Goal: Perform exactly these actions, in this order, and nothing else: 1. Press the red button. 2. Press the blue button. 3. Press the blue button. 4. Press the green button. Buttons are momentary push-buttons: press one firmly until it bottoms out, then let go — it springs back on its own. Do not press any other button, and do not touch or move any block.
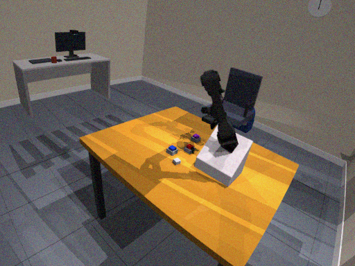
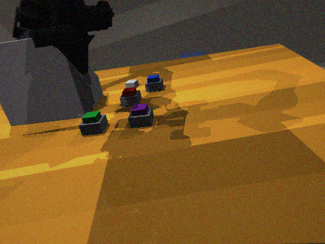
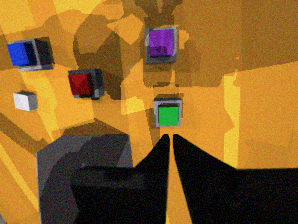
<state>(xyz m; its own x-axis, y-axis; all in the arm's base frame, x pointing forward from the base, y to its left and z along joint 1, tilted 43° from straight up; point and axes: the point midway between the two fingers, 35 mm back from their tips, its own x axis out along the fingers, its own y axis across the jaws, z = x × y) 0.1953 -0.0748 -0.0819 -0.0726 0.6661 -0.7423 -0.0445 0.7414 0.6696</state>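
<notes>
The green button is 10 mm behind my gripper tip, 10 mm to the right of it and 100 mm below it. The rest, counted from my gripper tip: red button: 40 mm ahead, 140 mm to the left, 100 mm below; then blue button: 80 mm ahead, 240 mm to the left, 100 mm below; then purple button: 100 mm ahead, 10 mm to the left, 100 mm below.
</notes>
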